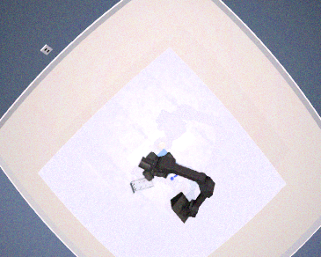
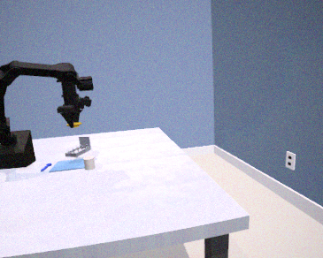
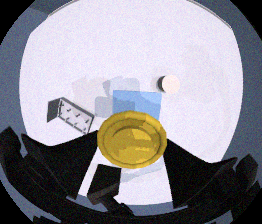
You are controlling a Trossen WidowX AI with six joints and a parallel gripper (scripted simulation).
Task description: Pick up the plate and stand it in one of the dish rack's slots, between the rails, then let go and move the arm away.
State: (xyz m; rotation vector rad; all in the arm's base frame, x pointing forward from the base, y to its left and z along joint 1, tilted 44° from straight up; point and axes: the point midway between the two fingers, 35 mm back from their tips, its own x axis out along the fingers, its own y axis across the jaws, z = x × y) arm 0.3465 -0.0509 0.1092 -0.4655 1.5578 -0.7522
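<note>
My gripper tip is 19 cm to the right of the dish rack, 16 cm above it and 4 cm past it. From my gripper tip the other things lie so: blue utensil 18 cm below, 15 cm behind, 1 cm to the left; then plate 1 cm above; then pale cup 15 cm below, 8 cm to the right, 5 cm ahead.
</note>
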